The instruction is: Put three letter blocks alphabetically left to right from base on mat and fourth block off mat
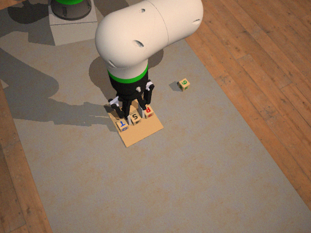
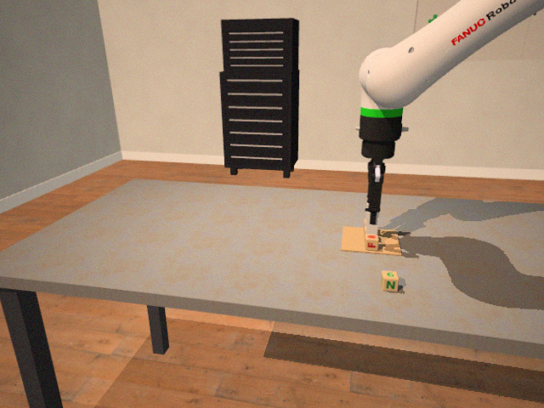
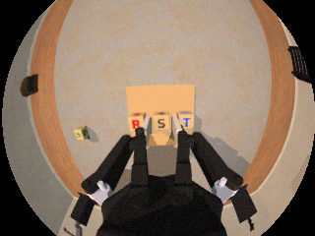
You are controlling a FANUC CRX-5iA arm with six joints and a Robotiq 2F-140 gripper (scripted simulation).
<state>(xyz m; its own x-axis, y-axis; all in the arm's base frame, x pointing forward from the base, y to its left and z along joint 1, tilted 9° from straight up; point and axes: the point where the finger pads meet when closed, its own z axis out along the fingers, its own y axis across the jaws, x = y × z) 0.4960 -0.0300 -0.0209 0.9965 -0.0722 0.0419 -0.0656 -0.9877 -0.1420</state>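
Now: the S block 40 mm below my hand. The rest, counted from my hand: tan mat (60 mm below); then green-marked block (220 mm to the left, 40 mm below, 20 mm behind).
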